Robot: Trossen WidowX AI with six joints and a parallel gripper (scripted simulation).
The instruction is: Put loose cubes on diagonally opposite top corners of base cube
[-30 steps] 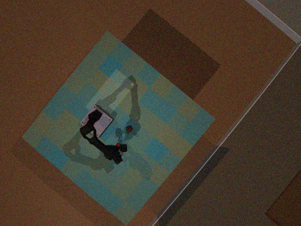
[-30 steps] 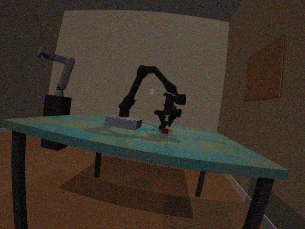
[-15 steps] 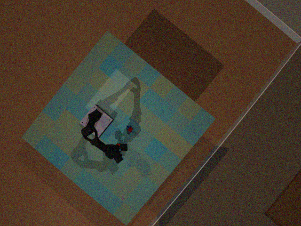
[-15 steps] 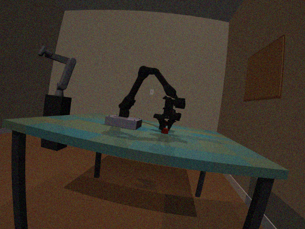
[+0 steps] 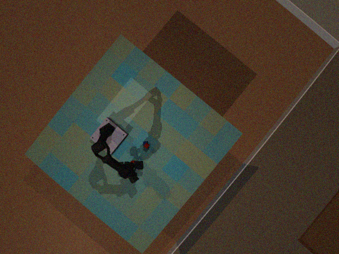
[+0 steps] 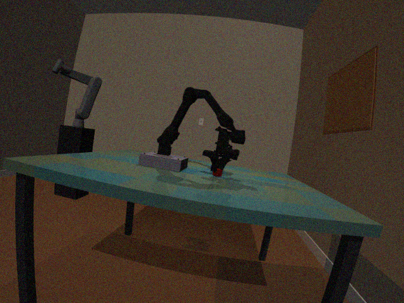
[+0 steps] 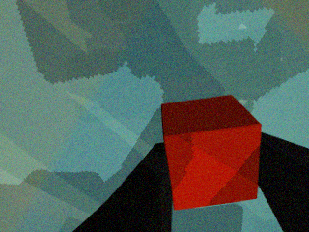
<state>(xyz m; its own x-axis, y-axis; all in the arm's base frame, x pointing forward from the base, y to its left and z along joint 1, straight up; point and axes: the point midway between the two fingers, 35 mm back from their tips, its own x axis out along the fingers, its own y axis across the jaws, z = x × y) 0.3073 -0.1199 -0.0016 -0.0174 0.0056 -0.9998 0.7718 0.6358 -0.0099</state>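
Now: the red cube 190 mm to the left of my gripper tip, 30 mm above it and 10 mm ahead of it. Also, from my gripper tip: blue cube 190 mm to the left, 10 mm behind.
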